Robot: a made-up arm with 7 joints.
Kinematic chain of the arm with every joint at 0, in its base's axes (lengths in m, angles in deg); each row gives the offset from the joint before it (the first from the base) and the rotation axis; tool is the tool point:
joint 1: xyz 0 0 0.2 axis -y
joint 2: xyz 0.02 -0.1 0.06 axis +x
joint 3: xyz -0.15 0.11 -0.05 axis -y
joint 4: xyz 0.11 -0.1 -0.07 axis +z
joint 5: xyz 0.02 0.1 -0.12 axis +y
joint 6: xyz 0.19 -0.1 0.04 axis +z
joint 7: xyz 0.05 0 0.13 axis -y
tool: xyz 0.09 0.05 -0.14
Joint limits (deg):
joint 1: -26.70..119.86
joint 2: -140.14..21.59
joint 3: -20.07..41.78
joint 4: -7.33..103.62
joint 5: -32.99..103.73
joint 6: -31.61..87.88
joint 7: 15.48..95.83
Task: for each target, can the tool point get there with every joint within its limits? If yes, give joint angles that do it. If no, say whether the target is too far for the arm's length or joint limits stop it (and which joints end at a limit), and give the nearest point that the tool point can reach.
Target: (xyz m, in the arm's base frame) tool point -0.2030 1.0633 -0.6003
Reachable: no: too far | nearest point -0.1081 0.4248 -0.2263 | short by 0.746 m
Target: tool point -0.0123 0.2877 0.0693
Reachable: yes | joints 17.31 -28.17 16.48 86.22 1.56 -2.73 85.43
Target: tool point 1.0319 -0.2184 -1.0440
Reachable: no: too far | nearest point 0.4384 -0.1530 -0.3285 | short by 0.932 m
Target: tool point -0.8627 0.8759 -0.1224
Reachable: no: too far | nearest point -0.4463 0.3831 -0.0078 | short by 0.655 m
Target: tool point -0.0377 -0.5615 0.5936
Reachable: yes | joints 92.47 -104.48 9.46 26.22 62.07 -19.06 61.00
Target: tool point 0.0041 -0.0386 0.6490
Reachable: yes | joints 80.43 -2.92 18.74 3.33 12.69 -6.72 53.89
